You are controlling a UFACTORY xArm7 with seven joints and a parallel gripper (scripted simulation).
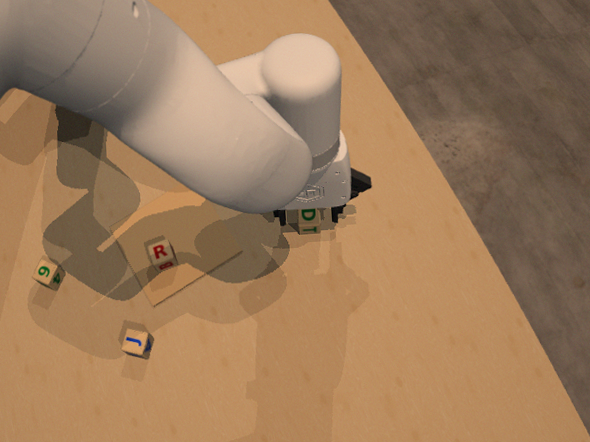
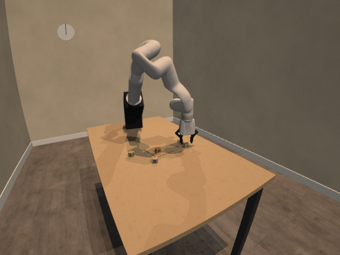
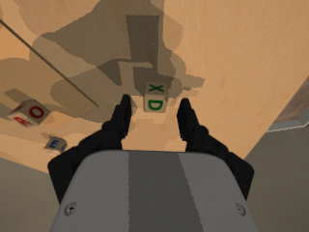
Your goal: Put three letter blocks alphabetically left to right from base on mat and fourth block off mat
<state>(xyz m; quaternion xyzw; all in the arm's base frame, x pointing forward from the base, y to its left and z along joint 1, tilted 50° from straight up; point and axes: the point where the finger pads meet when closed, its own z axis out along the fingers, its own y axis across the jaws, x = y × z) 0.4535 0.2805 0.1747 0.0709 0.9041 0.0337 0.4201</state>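
My hand is 3 cm above the green D block. The rest, counted from my hand: tan mat: 19 cm to the right, 4 cm below, 2 cm behind.
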